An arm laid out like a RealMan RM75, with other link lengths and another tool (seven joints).
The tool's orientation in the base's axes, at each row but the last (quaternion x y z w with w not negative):
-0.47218 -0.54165 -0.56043 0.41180
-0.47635 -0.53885 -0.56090 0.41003
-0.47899 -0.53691 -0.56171 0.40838
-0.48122 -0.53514 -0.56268 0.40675
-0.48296 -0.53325 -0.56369 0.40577
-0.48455 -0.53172 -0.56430 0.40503
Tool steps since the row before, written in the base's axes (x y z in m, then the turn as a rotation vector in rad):
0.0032 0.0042 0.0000 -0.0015 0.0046 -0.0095
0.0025 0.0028 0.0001 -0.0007 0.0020 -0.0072
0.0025 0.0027 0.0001 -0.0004 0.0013 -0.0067
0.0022 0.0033 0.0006 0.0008 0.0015 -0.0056
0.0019 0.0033 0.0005 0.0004 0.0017 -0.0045
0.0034 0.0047 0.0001 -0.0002 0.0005 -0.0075
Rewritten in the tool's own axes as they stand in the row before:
-0.0005 0.0028 0.0044 -0.0087 -0.0039 0.0048
-0.0003 0.0022 0.0030 -0.0068 -0.0024 0.0022
-0.0003 0.0022 0.0029 -0.0064 -0.0019 0.0015
0.0003 0.0019 0.0035 -0.0055 -0.0005 0.0018
0.0003 0.0016 0.0035 -0.0044 -0.0007 0.0019
-0.0003 0.0028 0.0051 -0.0073 -0.0018 0.0007

